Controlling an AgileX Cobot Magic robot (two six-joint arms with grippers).
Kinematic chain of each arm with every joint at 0, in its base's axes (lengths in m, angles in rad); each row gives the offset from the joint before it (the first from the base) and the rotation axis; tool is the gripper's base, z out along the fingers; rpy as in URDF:
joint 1: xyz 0 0 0.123 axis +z
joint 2: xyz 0 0 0 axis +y
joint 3: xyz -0.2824 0 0.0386 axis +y
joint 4: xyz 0.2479 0 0.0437 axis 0.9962 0 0.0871
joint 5: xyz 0 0 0 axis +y
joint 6: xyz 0.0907 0 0.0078 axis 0.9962 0 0.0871
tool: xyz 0 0 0 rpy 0 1.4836 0
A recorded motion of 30 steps. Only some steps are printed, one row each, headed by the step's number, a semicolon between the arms.
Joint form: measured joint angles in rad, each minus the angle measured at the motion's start. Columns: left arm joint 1, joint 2, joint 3, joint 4, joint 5, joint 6; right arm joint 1, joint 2, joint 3, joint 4, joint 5, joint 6.
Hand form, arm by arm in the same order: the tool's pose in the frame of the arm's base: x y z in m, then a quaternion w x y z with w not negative. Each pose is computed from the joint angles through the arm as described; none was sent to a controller.
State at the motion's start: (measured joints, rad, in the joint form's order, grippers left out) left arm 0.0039 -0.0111 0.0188 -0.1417 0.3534 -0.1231; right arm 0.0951 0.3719 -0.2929 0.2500 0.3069 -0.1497
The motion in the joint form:
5: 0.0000 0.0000 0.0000 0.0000 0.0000 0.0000; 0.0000 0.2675 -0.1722 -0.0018 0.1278 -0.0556
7: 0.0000 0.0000 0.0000 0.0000 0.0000 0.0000; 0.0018 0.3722 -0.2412 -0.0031 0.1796 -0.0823
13: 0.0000 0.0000 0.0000 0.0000 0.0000 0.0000; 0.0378 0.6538 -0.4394 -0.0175 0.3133 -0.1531
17: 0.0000 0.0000 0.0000 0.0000 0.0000 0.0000; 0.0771 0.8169 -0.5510 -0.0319 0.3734 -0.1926
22: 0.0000 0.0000 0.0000 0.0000 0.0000 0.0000; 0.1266 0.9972 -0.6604 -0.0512 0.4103 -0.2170
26: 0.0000 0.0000 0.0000 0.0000 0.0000 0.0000; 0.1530 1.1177 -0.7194 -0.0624 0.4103 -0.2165
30: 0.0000 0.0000 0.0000 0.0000 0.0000 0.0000; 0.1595 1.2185 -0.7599 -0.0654 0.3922 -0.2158
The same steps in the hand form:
5: 0.0530 -0.0043 0.1758 0.59781 -0.08851 0.79100 -0.09542; 0.1256 0.0215 0.2782 0.50175 -0.05825 0.85988 0.07382
7: 0.0530 -0.0043 0.1758 0.59781 -0.08851 0.79100 -0.09542; 0.1430 0.0244 0.2828 0.46472 -0.07510 0.87947 0.07017
13: 0.0530 -0.0043 0.1758 0.59781 -0.08851 0.79100 -0.09542; 0.1950 0.0384 0.2890 0.36815 -0.13806 0.91708 0.06612
17: 0.0530 -0.0043 0.1758 0.59781 -0.08851 0.79100 -0.09542; 0.2271 0.0521 0.2846 0.31594 -0.18320 0.92867 0.06478
22: 0.0530 -0.0043 0.1758 0.59781 -0.08851 0.79100 -0.09542; 0.2623 0.0713 0.2695 0.26350 -0.22573 0.93573 0.06348
26: 0.0530 -0.0043 0.1758 0.59781 -0.08851 0.79100 -0.09542; 0.2850 0.0837 0.2520 0.23276 -0.24096 0.94014 0.06250
30: 0.0530 -0.0043 0.1758 0.59781 -0.08851 0.79100 -0.09542; 0.3041 0.0903 0.2330 0.21191 -0.24320 0.94457 0.06110

